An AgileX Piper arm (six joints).
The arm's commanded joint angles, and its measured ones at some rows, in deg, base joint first. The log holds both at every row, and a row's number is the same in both.
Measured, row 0:
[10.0, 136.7, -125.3, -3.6, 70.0, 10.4]
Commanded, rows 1 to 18:
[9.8, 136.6, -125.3, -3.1, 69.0, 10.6]
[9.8, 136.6, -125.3, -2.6, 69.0, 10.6]
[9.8, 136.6, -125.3, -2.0, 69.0, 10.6]
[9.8, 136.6, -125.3, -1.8, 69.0, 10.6]
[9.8, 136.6, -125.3, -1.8, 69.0, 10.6]
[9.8, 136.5, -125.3, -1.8, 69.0, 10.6]
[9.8, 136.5, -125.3, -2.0, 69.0, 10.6]
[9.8, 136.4, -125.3, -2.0, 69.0, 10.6]
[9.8, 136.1, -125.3, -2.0, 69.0, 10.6]
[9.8, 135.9, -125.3, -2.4, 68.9, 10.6]
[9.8, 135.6, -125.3, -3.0, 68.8, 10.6]
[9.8, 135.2, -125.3, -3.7, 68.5, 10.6]
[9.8, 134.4, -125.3, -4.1, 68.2, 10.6]
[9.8, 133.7, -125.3, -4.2, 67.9, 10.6]
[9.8, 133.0, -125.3, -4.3, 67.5, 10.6]
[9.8, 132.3, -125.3, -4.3, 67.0, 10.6]
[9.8, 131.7, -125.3, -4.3, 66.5, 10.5]
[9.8, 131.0, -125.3, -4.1, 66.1, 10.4]
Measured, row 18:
[10.0, 134.5, -125.3, -3.5, 68.1, 10.7]
